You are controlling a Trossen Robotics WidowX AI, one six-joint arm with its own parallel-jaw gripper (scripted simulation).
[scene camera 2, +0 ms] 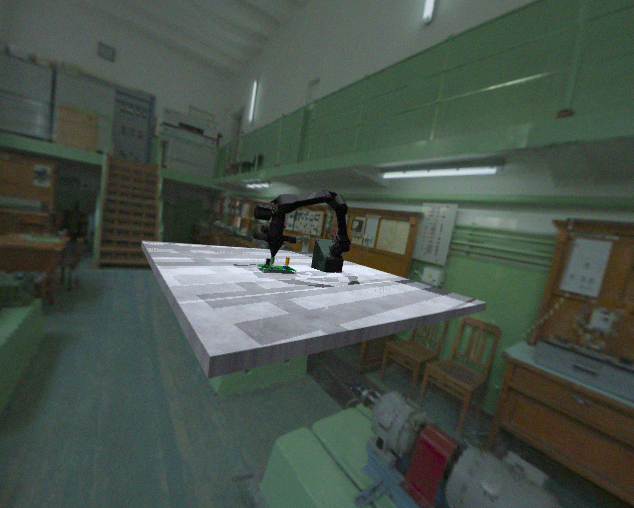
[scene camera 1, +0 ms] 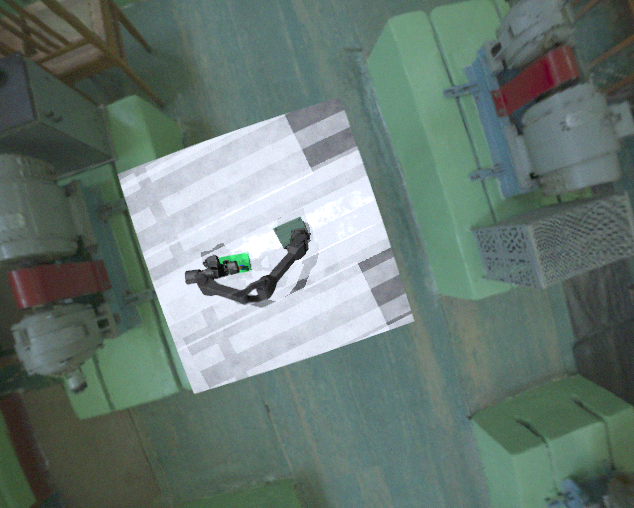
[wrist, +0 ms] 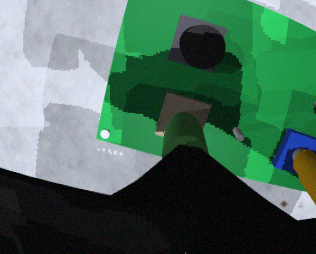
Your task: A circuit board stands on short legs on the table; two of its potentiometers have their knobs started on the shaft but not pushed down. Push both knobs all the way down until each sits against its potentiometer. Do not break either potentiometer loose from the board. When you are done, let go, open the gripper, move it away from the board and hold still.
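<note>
There is my gripper (wrist: 186, 157), and I see a green knob (wrist: 182, 128) as well.
</note>
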